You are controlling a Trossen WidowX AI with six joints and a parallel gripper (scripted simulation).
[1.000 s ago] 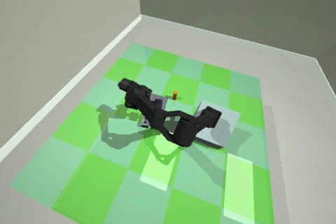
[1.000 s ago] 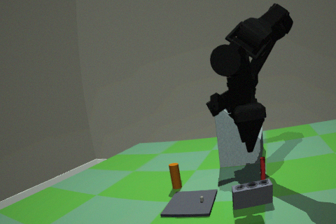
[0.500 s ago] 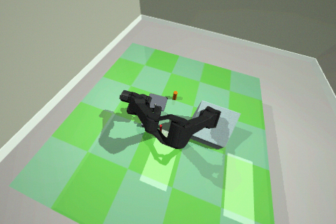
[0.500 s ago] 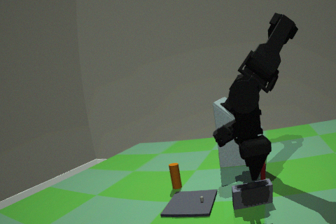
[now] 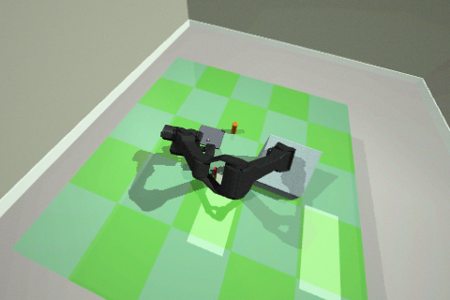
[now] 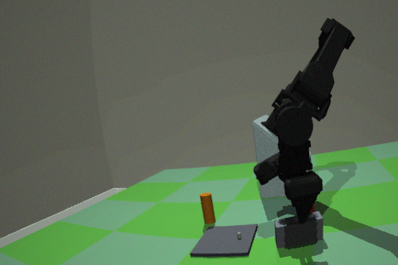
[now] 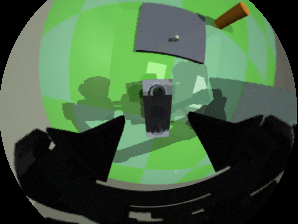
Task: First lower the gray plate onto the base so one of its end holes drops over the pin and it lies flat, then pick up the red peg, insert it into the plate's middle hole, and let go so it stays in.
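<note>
My gripper tip is 20 mm above the gray plate. Also, from my gripper tip: red peg 120 mm behind, 20 mm below, 10 mm to the left; then orange cylinder 260 mm to the right, 90 mm behind, 20 mm below; then base 150 mm to the right, 50 mm below, 10 mm ahead.
</note>
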